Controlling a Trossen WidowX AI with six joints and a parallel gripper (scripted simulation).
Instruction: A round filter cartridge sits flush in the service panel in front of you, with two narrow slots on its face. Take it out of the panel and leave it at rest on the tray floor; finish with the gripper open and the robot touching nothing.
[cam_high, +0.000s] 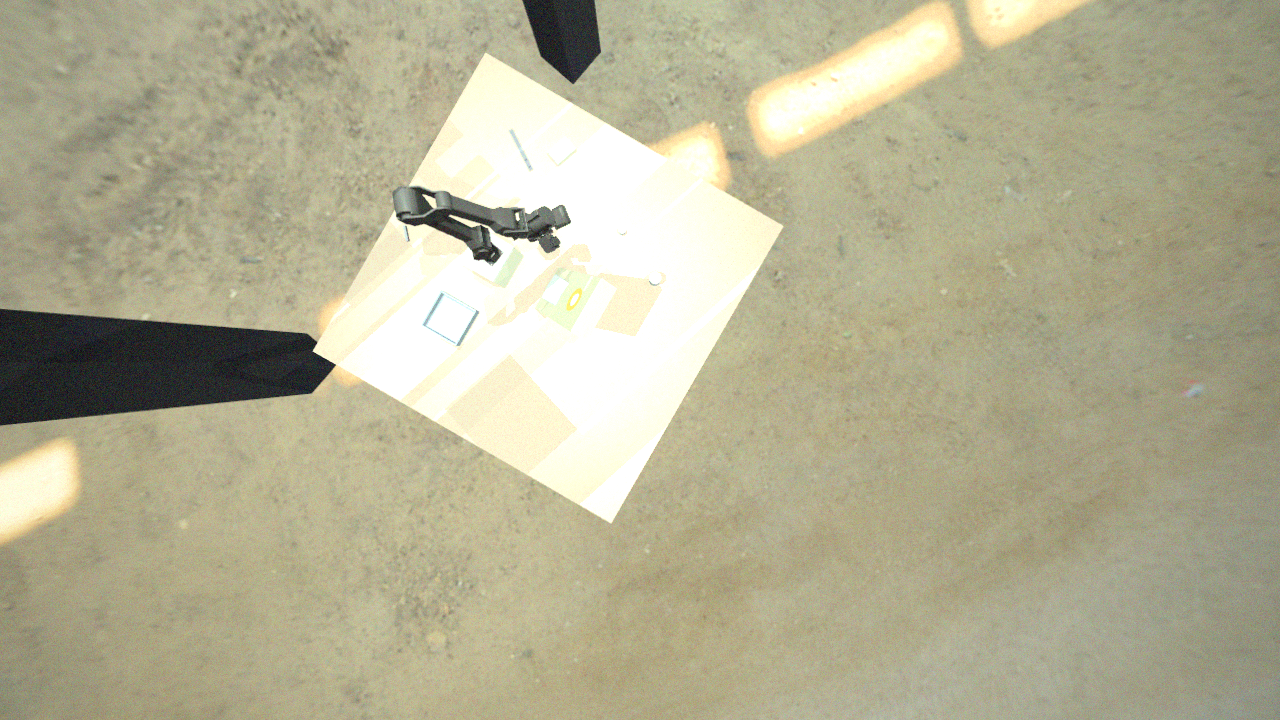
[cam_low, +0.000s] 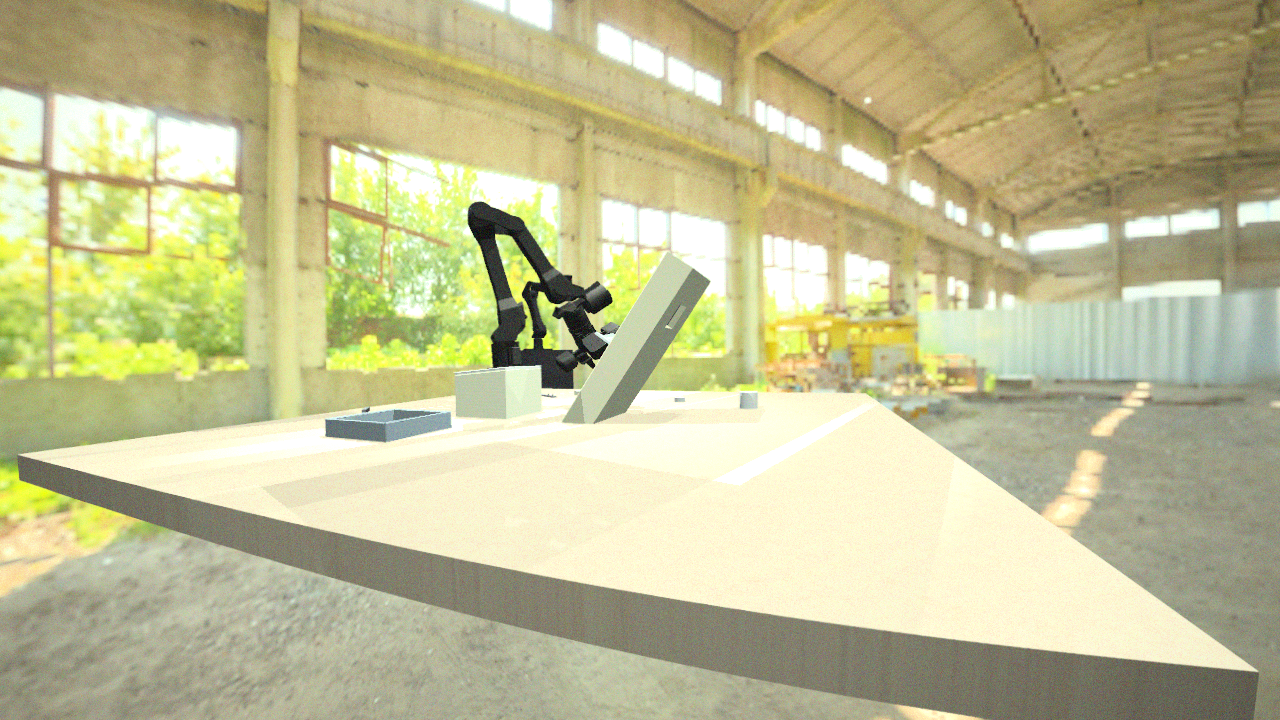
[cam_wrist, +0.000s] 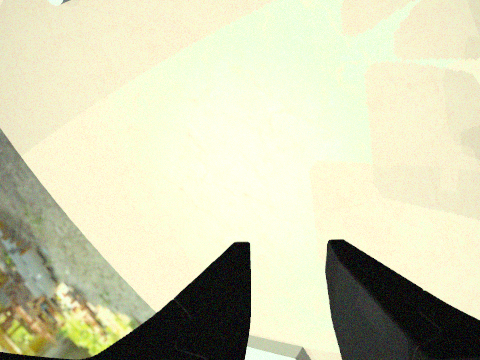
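The round filter cartridge is 27 cm ahead of my gripper tip, 18 cm to the right of it and 15 cm above it. Round my gripper tip: white square 20 cm behind, 21 cm to the left, 8 cm below; service panel 22 cm ahead, 19 cm to the right, 7 cm above; blue-grey tray 11 cm behind, 54 cm to the right, 8 cm below.
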